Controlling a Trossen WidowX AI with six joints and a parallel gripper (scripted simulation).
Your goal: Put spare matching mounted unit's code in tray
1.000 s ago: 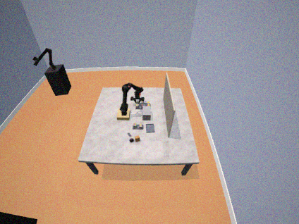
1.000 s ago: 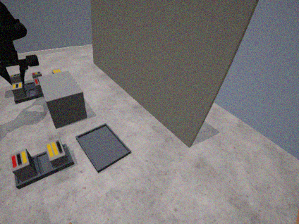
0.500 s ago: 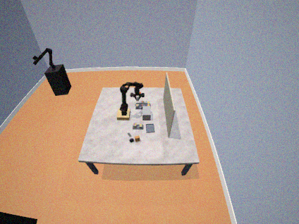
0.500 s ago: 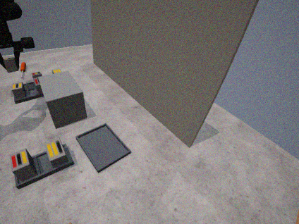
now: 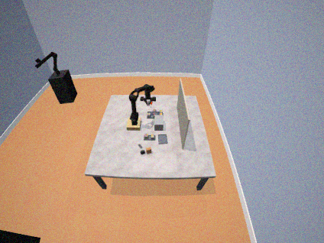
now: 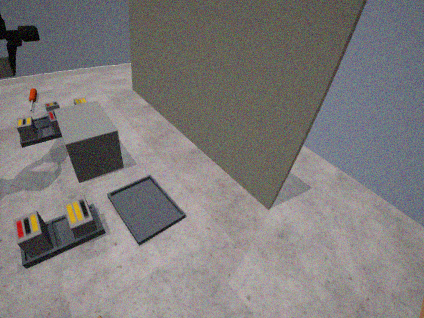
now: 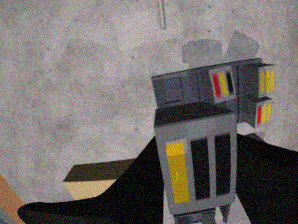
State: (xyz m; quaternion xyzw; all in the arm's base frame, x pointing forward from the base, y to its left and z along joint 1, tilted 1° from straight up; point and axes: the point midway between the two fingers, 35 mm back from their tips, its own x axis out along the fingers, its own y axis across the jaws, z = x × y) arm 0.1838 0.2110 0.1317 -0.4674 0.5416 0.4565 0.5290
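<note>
My gripper tip is 120 mm short of the flat grey tray, 440 mm to the left of it and 150 mm above it. Round my gripper tip: mounted unit (100 mm ahead, 220 mm to the right, 110 mm below); then grey-brown panel (360 mm ahead, 260 mm to the right, 70 mm above).
</note>
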